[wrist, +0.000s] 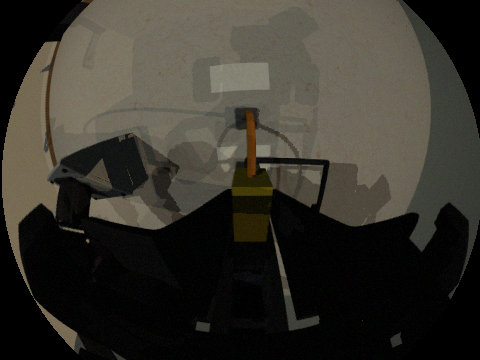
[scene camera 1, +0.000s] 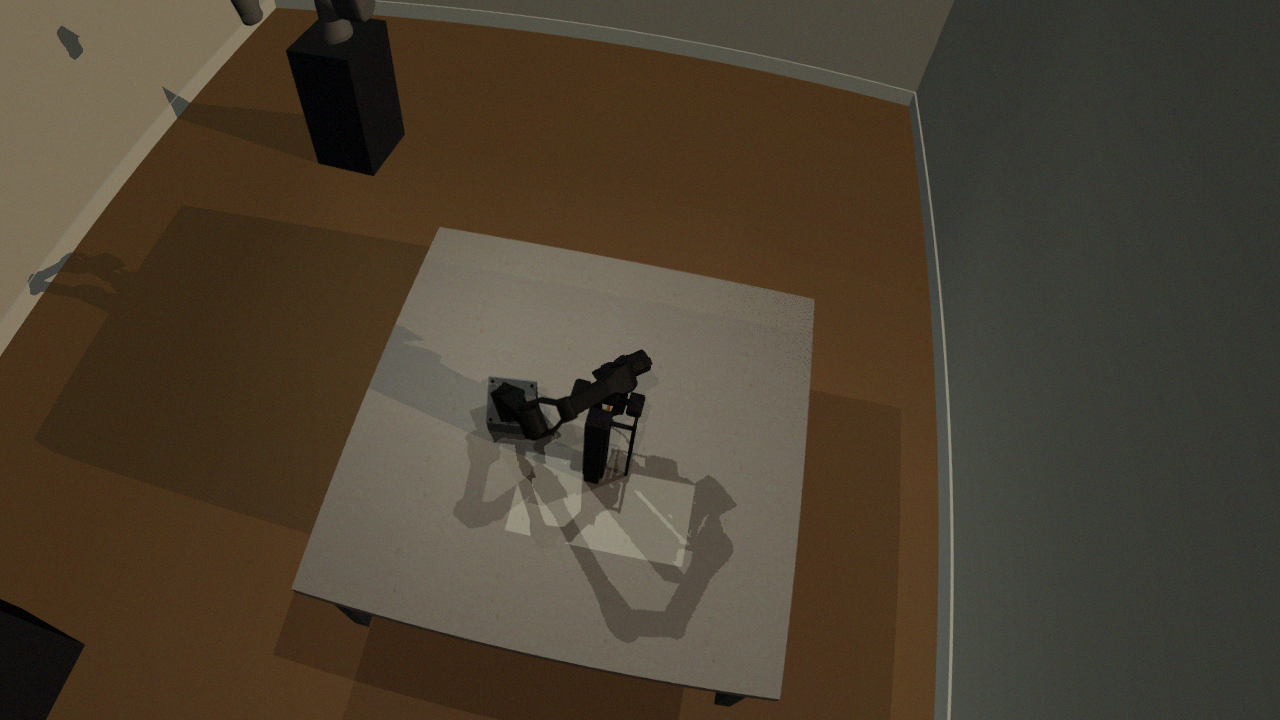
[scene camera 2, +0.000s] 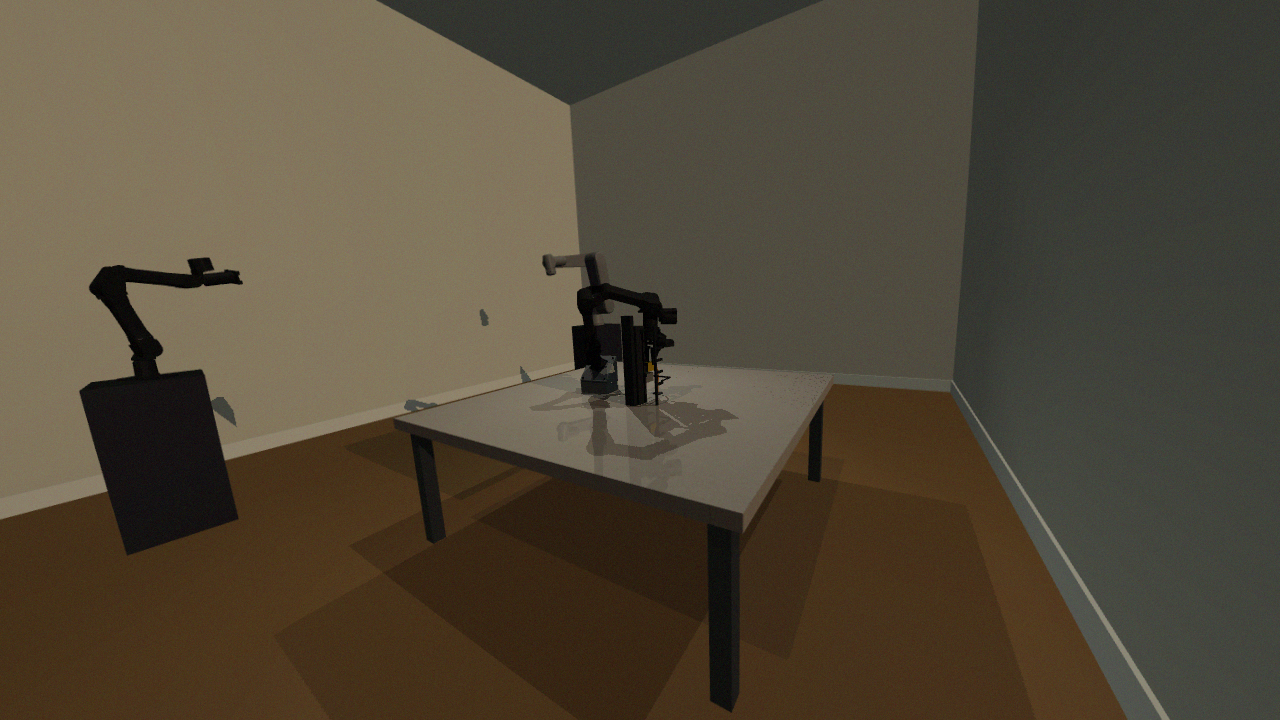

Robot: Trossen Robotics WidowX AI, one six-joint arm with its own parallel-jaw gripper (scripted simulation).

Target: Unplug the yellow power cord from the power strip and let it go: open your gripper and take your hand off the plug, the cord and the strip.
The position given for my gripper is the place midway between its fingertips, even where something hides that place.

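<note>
My gripper (scene camera 1: pixel 605 415), (wrist: pixel 251 195) is visible.
</note>
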